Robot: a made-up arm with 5 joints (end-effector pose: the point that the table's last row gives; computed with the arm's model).
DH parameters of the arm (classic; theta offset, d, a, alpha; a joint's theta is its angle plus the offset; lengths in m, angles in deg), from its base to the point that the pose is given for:
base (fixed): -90 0.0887 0 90
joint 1: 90 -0.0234 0.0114 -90
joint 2: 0 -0.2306 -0.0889 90
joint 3: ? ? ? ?
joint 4: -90 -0.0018 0.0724 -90
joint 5: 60.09 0 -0.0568 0
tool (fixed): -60.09 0.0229 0 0
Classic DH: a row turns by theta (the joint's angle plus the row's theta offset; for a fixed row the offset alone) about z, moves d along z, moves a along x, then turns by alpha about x.
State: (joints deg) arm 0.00 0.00 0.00 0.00 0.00
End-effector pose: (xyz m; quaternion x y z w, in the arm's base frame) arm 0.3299 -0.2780 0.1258 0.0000 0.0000 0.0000 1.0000
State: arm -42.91 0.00 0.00 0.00 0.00
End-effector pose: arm 0.3299 -0.2289 -0.0734 0.3658 0.0000 0.0000 0.9307
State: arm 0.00 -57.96 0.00 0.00 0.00
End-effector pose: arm 0.1642 -0.2780 0.3735 0.0000 -0.4845 0.0000 0.8748
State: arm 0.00 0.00 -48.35 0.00 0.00
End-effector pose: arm 0.3299 -0.3478 0.0519 0.4095 0.0000 0.0000 0.9123
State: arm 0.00 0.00 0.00 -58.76 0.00
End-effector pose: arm 0.3282 -0.2780 0.0771 0.0000 0.4906 0.0000 0.8714
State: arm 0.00 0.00 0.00 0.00 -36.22
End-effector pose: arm 0.3063 -0.2518 0.1258 0.0000 0.0000 -0.3108 0.9505
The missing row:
joint 3: 0 -0.2624 0.0917 90
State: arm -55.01 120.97 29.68 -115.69 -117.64
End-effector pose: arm -0.1775 0.0500 -0.1484 -0.8682 0.0125 0.4559 0.1957
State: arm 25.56 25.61 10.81 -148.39 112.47
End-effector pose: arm 0.1360 -0.2703 0.0685 0.7600 0.5749 -0.1331 0.2726
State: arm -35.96 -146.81 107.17 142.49 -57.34
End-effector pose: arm -0.1125 -0.2601 0.1901 0.6500 0.7171 0.0165 0.2510
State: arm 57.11 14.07 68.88 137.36 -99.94
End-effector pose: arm 0.2203 -0.1802 0.1256 0.0883 -0.4787 0.3204 0.8126
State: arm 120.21 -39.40 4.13 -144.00 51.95
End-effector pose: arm 0.2206 0.2156 0.2872 -0.3169 0.5580 -0.4986 0.5828
